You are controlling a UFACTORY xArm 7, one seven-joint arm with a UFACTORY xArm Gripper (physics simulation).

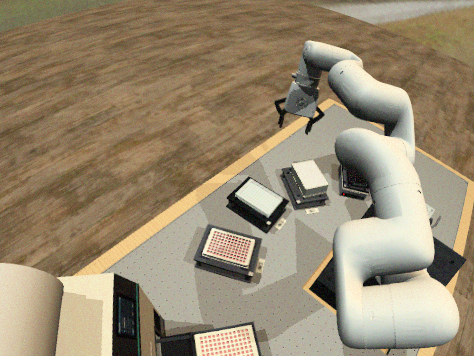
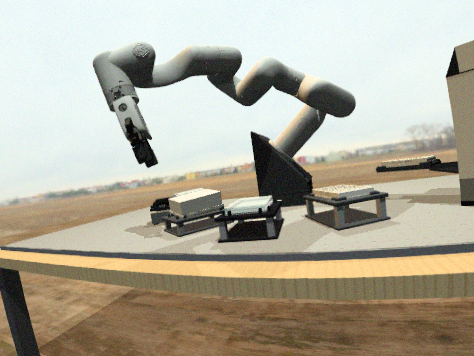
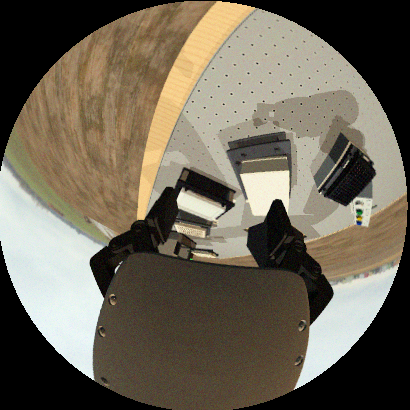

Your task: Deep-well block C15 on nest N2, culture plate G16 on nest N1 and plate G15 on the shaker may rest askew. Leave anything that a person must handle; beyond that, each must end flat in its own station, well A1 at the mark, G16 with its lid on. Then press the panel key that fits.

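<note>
My gripper (image 1: 294, 128) (image 2: 146, 163) (image 3: 222, 204) is open and empty, high above the table's far end. A tall white block (image 1: 309, 175) (image 2: 195, 202) (image 3: 266, 190), apparently C15, sits on a dark nest (image 1: 291, 192) (image 3: 260, 145). A pale, clear-topped plate (image 1: 259, 196) (image 2: 249, 204) (image 3: 200, 203), apparently G16 with its lid, sits on a black nest (image 1: 238, 210) (image 3: 207, 185). A black plate (image 1: 356, 176) (image 3: 350, 176), apparently G15, is on the shaker (image 1: 356, 191). Whether each lies quite flat, and where well A1 is, I cannot tell. Labels are unreadable.
A red-welled plate (image 1: 229, 246) (image 2: 342, 191) sits on another nest (image 1: 204, 266). A similar plate (image 1: 225, 342) (image 2: 408, 161) lies on the tray beside a large cream instrument (image 1: 87, 300) (image 2: 462, 125). The key panel (image 3: 362, 212), with green, yellow and blue keys, stands beyond the shaker.
</note>
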